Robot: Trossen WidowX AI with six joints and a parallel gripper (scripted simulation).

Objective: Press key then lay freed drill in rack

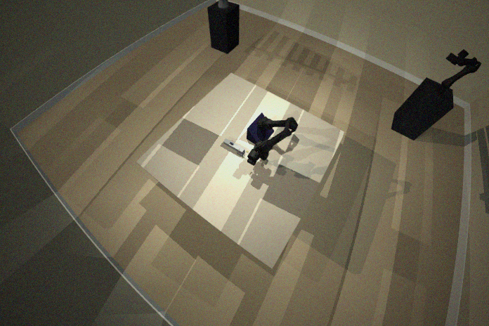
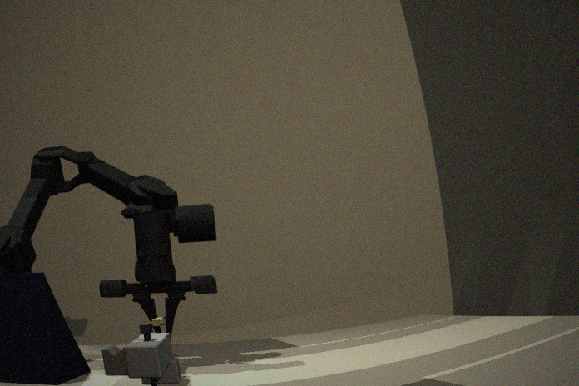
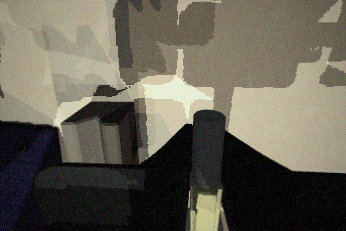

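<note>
The drill is 4 cm to the right of my gripper tip and 3 cm above it. Also, from my gripper tip: blue key 23 cm to the right; then small dark block 7 cm behind, 4 cm to the right, 3 cm below.
</note>
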